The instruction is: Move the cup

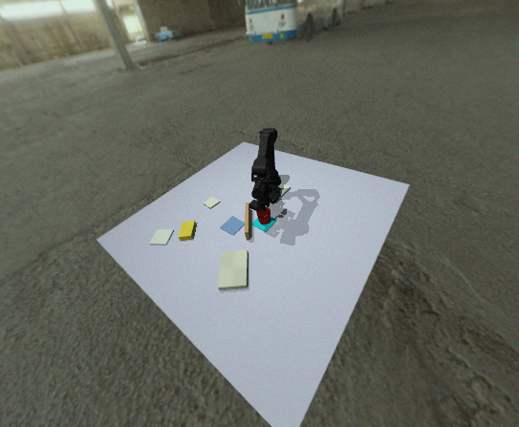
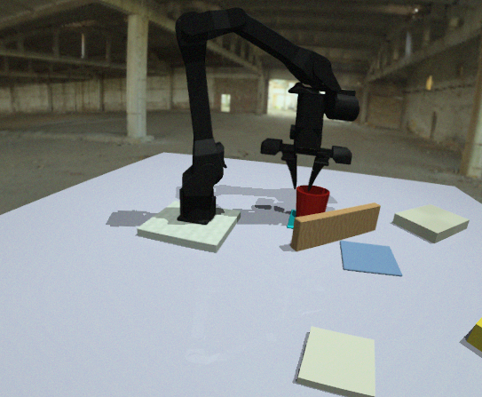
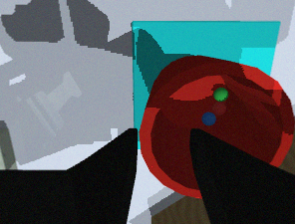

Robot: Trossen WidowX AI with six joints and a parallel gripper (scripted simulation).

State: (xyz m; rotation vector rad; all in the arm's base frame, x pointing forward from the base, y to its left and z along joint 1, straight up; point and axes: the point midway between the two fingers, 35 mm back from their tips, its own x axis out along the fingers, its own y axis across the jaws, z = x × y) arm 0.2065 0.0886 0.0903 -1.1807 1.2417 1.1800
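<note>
Now: gripper tip 30 mm short of the red cup and 30 mm above it. Also, from my gripper tip: cyan pad (30 mm ahead, 80 mm below); green marble (40 mm ahead, 60 mm below); blue marble (40 mm ahead, 20 mm to the right, 60 mm below).
</note>
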